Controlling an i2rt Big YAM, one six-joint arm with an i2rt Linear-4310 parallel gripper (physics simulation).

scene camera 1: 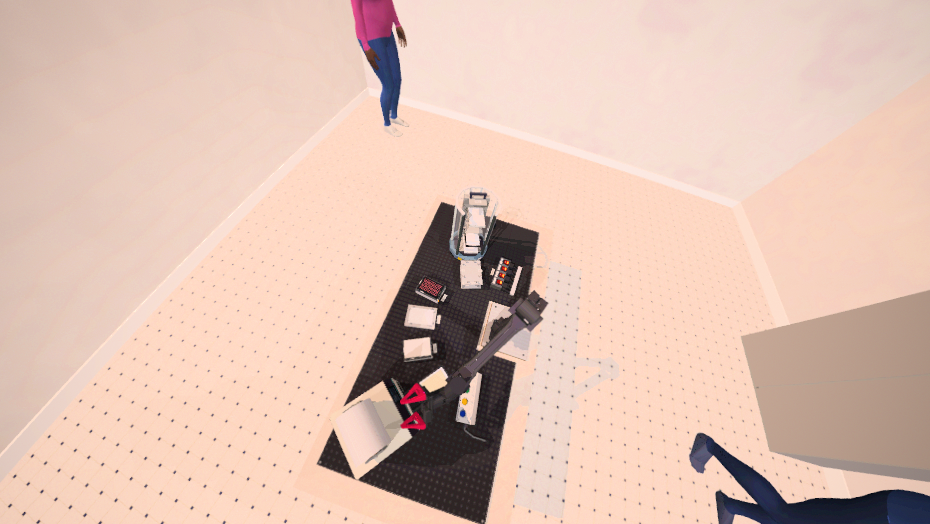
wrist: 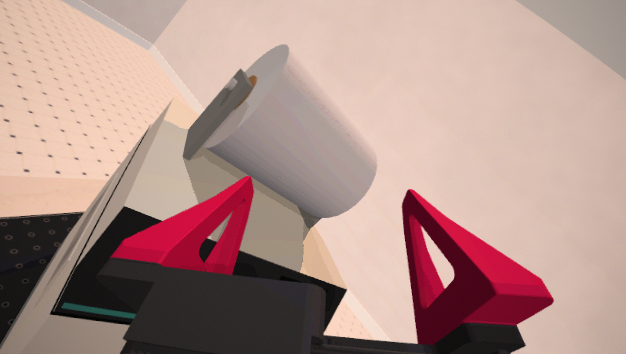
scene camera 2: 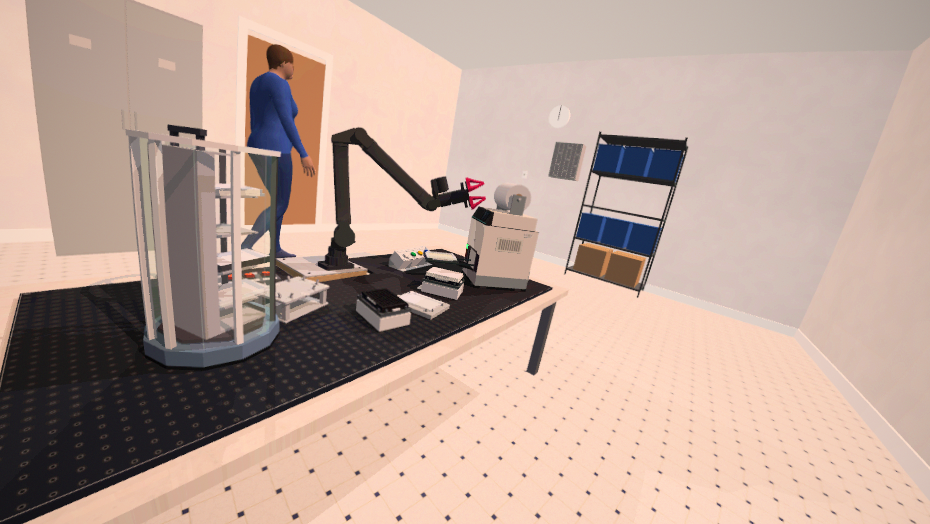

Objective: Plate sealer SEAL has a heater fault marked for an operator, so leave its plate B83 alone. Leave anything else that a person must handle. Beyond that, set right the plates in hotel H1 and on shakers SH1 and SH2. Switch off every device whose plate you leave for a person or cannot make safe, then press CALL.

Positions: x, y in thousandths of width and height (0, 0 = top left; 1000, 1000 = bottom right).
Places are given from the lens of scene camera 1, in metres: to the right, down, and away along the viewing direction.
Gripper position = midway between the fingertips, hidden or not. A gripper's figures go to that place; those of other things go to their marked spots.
my gripper (scene camera 1: 432, 791): -0.21, 0.50, 0.79
button box (scene camera 1: 503, 780): 0.01, 0.67, 1.11
